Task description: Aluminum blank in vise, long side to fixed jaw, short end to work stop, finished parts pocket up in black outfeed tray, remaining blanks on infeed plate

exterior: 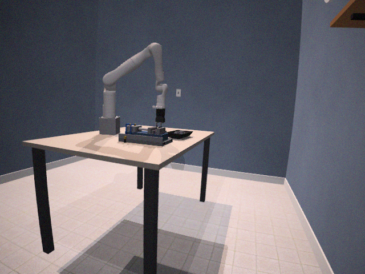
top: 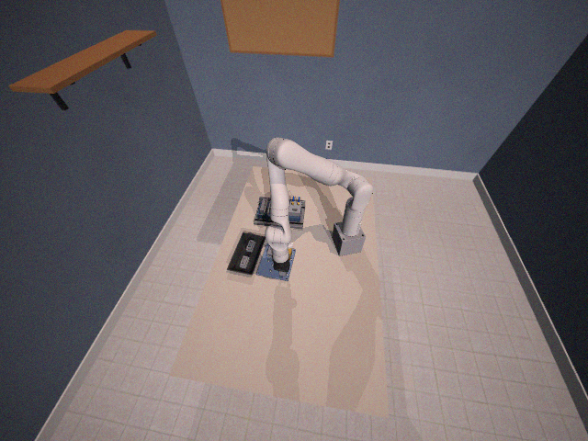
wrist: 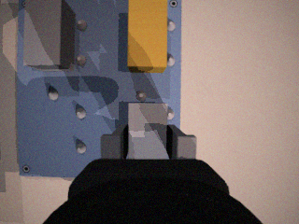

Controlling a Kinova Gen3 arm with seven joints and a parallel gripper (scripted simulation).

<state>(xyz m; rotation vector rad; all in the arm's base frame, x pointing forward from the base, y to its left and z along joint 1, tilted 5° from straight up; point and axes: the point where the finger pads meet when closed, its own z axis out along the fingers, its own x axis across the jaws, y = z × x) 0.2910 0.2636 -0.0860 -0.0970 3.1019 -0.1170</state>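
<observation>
Now: the yellow brass blank 90 mm to the right of my hand, 30 mm below it and 10 mm ahead of it. From my hand the other things lie so: vise 360 mm to the right, 140 mm ahead, 10 mm below.
</observation>
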